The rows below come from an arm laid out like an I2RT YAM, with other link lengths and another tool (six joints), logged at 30 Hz.
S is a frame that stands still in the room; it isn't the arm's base.
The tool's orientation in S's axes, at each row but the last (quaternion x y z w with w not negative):
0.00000 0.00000 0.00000 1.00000
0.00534 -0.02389 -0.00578 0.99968
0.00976 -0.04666 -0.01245 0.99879
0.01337 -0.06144 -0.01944 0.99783
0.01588 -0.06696 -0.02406 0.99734
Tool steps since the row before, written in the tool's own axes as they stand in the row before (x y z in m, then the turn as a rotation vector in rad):
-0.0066 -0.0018 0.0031 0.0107 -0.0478 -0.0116
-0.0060 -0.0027 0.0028 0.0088 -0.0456 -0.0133
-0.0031 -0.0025 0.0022 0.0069 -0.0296 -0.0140
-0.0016 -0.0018 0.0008 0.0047 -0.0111 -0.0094
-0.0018 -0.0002 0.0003 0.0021 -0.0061 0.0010
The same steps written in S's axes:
-0.0066 -0.0018 0.0031 0.0107 -0.0478 -0.0116
-0.0062 -0.0027 0.0025 0.0089 -0.0456 -0.0134
-0.0034 -0.0025 0.0019 0.0075 -0.0295 -0.0139
-0.0018 -0.0018 0.0005 0.0054 -0.0110 -0.0091
-0.0018 -0.0001 0.0001 0.0017 -0.0062 0.0011

